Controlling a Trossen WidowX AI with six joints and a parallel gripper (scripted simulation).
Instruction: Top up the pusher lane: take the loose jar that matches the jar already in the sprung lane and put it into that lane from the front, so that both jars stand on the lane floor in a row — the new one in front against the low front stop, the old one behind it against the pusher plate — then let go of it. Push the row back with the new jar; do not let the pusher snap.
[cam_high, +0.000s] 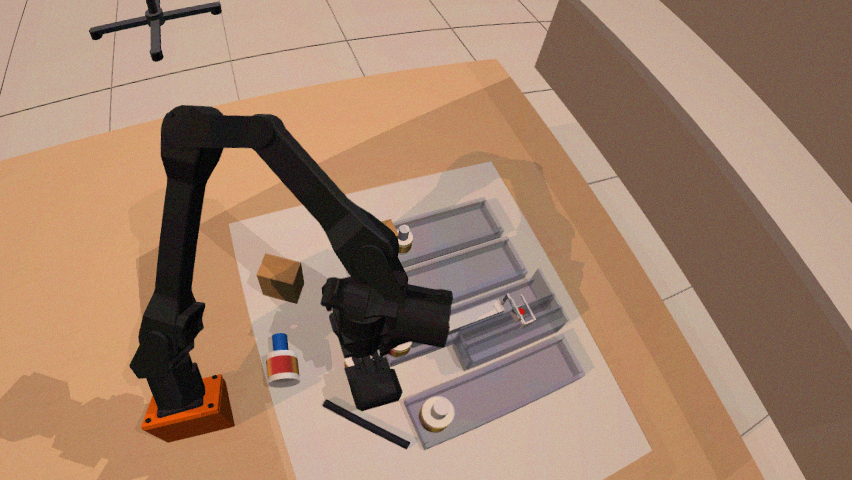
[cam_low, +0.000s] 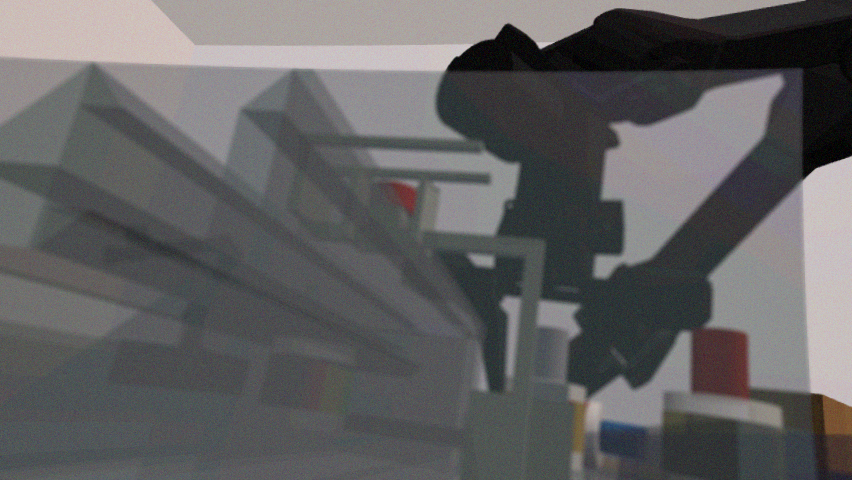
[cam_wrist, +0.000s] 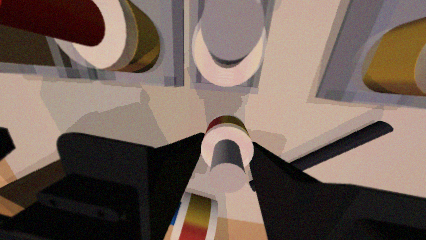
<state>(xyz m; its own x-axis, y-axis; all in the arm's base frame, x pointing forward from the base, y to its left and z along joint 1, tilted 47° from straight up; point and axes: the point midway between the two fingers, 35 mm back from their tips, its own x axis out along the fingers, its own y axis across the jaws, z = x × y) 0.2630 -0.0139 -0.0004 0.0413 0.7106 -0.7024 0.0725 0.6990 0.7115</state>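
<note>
My gripper tip is 90 mm to the left of the black bar, 20 mm past it and 20 mm above it. Also, from my gripper tip: red mark: 260 mm ahead, 50 mm above, 30 mm to the right; then sprung lane: 220 mm ahead, 20 mm to the right, 10 mm below.
</note>
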